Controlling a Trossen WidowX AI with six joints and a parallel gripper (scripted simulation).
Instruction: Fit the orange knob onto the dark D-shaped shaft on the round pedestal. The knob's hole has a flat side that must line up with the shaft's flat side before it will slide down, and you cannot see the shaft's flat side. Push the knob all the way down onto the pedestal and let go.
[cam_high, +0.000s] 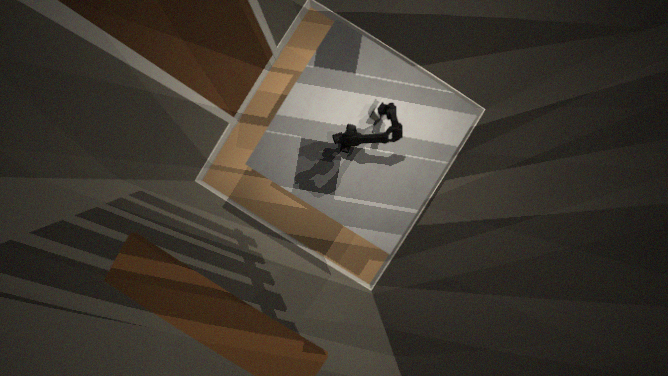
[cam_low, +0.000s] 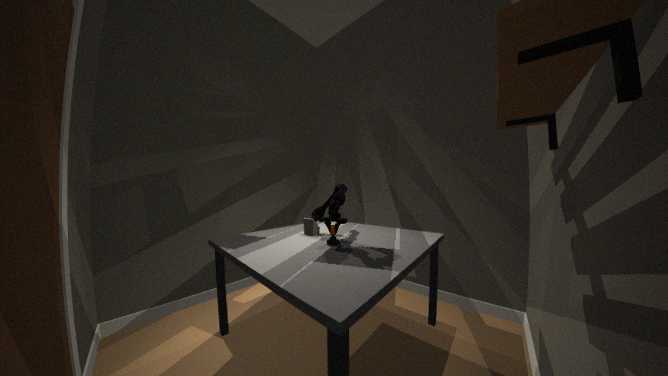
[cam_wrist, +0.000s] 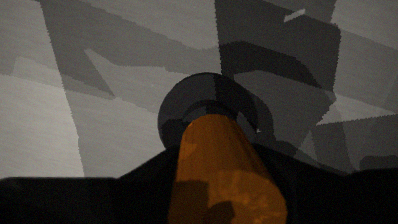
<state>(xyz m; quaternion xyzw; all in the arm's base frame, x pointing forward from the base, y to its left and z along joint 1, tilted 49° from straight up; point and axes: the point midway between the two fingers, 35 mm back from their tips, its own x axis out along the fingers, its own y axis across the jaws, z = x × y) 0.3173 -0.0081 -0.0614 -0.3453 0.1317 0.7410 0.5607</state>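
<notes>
Now: the orange knob 20 mm above my gripper tip. The rest, counted from my gripper tip: dark round pedestal: 40 mm below.
</notes>
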